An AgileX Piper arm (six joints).
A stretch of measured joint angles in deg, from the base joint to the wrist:
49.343 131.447 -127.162 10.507 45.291 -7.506
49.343 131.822 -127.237 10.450 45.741 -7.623
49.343 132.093 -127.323 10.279 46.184 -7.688
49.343 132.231 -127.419 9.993 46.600 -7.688
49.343 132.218 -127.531 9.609 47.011 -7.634
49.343 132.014 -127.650 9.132 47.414 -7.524
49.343 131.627 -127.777 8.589 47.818 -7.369
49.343 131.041 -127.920 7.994 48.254 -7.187
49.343 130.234 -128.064 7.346 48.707 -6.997
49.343 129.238 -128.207 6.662 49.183 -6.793
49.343 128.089 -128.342 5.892 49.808 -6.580
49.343 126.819 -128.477 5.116 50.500 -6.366
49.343 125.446 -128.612 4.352 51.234 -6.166
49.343 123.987 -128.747 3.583 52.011 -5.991
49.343 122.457 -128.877 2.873 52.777 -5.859
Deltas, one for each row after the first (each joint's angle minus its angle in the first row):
0.000 0.375 -0.075 -0.057 0.450 -0.117
0.000 0.646 -0.161 -0.228 0.893 -0.182
0.000 0.784 -0.257 -0.514 1.309 -0.182
0.000 0.771 -0.369 -0.898 1.720 -0.128
0.000 0.567 -0.488 -1.375 2.123 -0.018
0.000 0.180 -0.615 -1.918 2.527 0.137
0.000 -0.406 -0.758 -2.513 2.963 0.319
0.000 -1.213 -0.902 -3.161 3.416 0.509
0.000 -2.209 -1.045 -3.845 3.892 0.713
0.000 -3.358 -1.180 -4.615 4.517 0.926
0.000 -4.628 -1.315 -5.391 5.209 1.140
0.000 -6.001 -1.450 -6.155 5.943 1.340
0.000 -7.460 -1.585 -6.924 6.720 1.515
0.000 -8.990 -1.715 -7.634 7.486 1.647

